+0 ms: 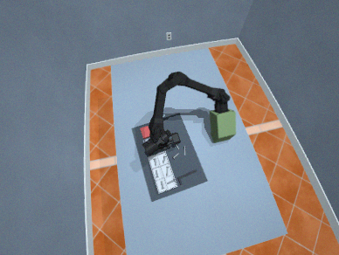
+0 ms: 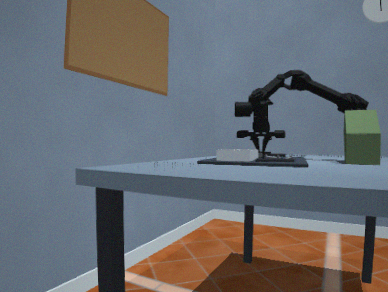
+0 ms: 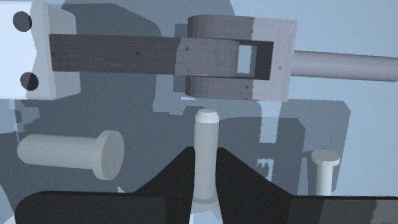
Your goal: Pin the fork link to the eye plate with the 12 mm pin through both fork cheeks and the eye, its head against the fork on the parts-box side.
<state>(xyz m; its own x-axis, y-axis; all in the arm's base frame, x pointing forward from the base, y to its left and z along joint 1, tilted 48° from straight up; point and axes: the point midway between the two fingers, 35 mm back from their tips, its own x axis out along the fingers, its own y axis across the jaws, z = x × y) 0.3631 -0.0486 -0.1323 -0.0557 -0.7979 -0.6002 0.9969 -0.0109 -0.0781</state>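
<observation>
My gripper is now 5 cm to the left of the eye plate, 3 cm above it and 2 cm short of it. From my hand the other things lie so: thick headed pin: 7 cm ahead, 3 cm below; dark mat: 5 cm to the left, 5 cm below; thin headed pin: 7 cm behind, 4 cm below, 2 cm to the left.
</observation>
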